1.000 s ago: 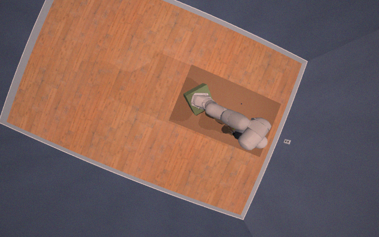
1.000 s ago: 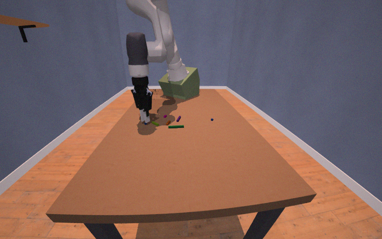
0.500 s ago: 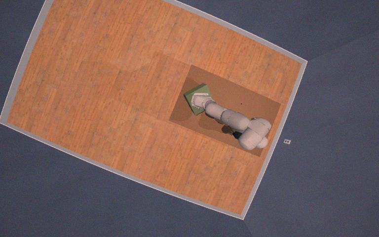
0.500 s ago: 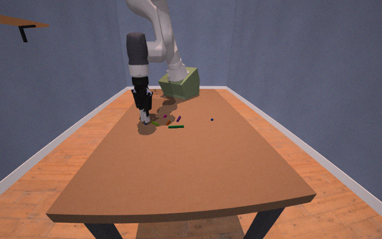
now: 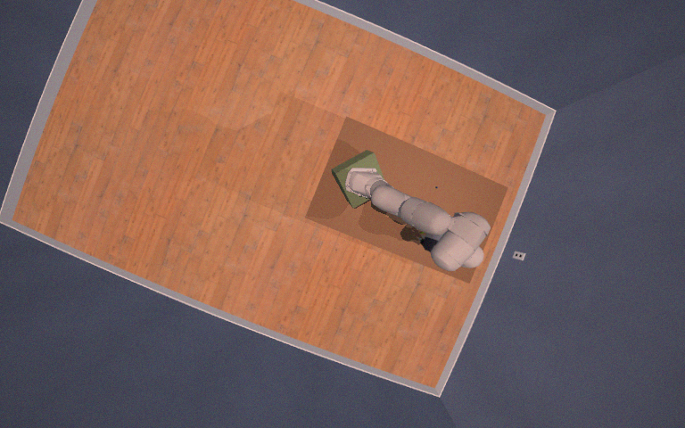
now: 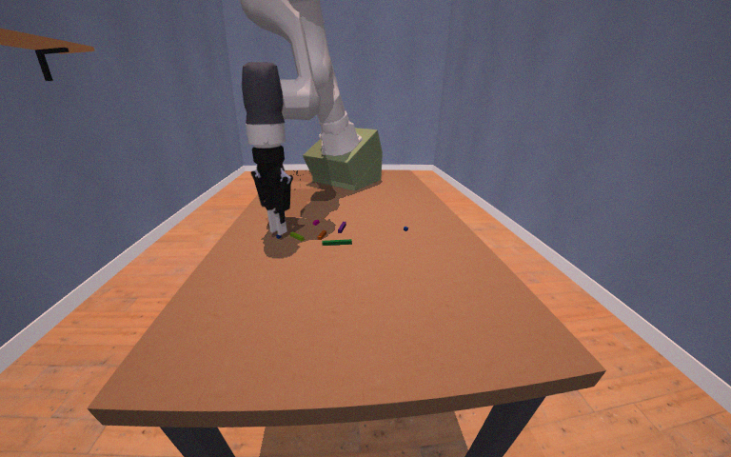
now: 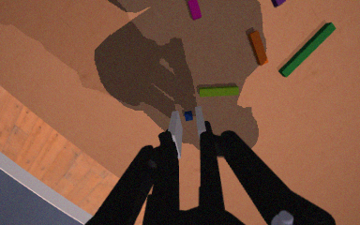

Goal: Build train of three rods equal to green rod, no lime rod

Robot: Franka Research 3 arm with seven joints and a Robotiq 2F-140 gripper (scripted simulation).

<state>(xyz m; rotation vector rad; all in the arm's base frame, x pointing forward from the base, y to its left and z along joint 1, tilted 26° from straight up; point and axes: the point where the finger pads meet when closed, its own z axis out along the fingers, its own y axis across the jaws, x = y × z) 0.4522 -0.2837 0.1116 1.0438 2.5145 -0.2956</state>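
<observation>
Right now my hand is 2 cm short of the lime rod, 5 cm to the right of it and 5 cm above it. The rest, counted from my hand: green rod 8 cm ahead, 15 cm to the left, 5 cm below; orange rod 3 cm ahead, 12 cm to the left, 5 cm below; magenta rod 6 cm behind, 12 cm to the left, 5 cm below.
</observation>
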